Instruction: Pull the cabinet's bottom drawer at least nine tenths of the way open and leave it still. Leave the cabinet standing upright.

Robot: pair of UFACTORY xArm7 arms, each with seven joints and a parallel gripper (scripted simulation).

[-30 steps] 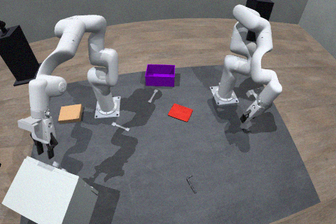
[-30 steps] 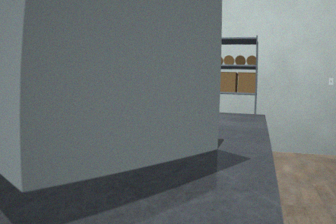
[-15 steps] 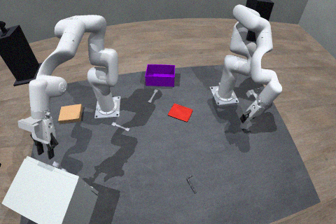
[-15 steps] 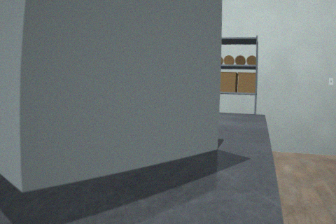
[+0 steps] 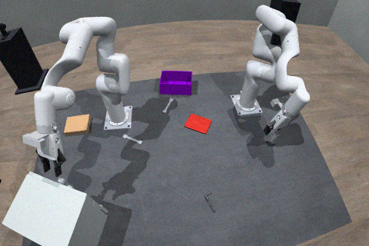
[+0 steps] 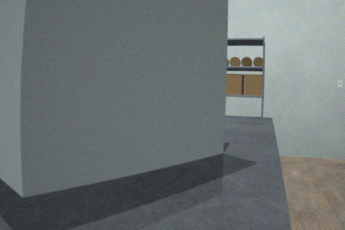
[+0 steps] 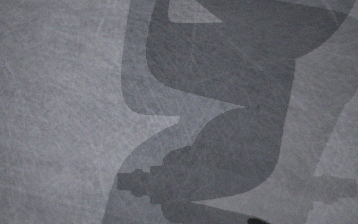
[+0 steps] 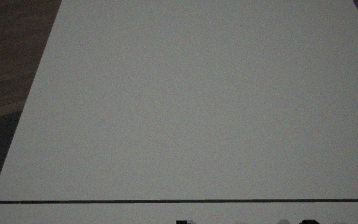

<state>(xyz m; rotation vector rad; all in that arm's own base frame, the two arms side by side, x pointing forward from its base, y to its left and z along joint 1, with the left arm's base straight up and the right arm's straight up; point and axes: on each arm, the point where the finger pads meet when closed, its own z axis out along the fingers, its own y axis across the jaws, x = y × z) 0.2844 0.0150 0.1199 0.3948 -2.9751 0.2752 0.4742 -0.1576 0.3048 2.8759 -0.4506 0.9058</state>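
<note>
Now: right hand 130 mm short of the bottom drawer, 50 mm to the left of it and 280 mm above it. Also, from my right hand: orange block: 440 mm behind, 80 mm to the right, 290 mm below; purple bin: 650 mm behind, 540 mm to the left, 280 mm below; dark hex key: 70 mm ahead, 590 mm to the left, 300 mm below.
</note>
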